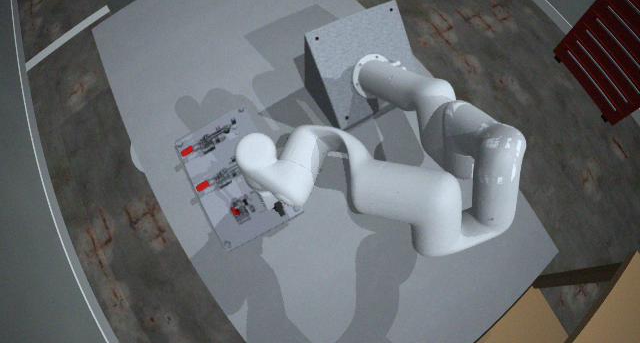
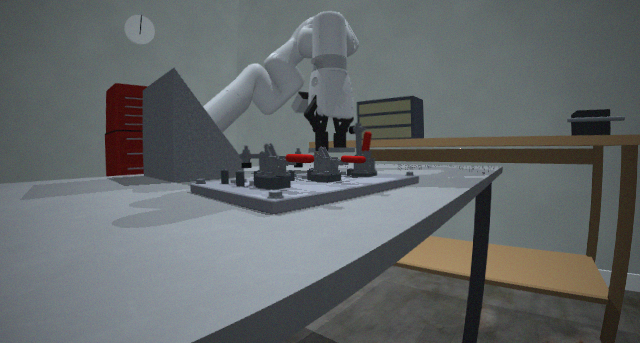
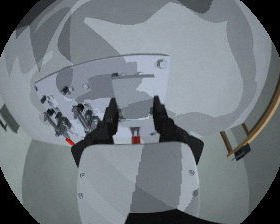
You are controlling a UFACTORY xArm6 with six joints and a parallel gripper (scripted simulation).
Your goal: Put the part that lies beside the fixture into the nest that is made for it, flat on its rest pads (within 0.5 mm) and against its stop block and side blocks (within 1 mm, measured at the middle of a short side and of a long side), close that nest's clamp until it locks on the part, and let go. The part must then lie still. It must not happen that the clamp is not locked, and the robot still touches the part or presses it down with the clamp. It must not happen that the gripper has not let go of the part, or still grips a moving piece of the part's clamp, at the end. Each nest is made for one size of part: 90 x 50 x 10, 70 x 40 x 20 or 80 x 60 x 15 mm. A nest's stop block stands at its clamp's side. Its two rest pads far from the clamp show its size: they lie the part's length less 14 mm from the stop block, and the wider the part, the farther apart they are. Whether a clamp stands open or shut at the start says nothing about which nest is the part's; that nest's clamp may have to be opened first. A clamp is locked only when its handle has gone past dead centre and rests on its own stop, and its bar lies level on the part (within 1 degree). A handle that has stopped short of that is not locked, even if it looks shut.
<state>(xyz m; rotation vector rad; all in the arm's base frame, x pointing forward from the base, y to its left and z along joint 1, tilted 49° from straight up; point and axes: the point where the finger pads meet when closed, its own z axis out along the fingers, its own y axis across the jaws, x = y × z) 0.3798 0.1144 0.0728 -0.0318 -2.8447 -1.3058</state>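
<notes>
The grey fixture plate lies 6 cm ahead of my hand, 11 cm to the right of it and 7 cm below it. Round my hand: grey part: 2 cm below.
</notes>
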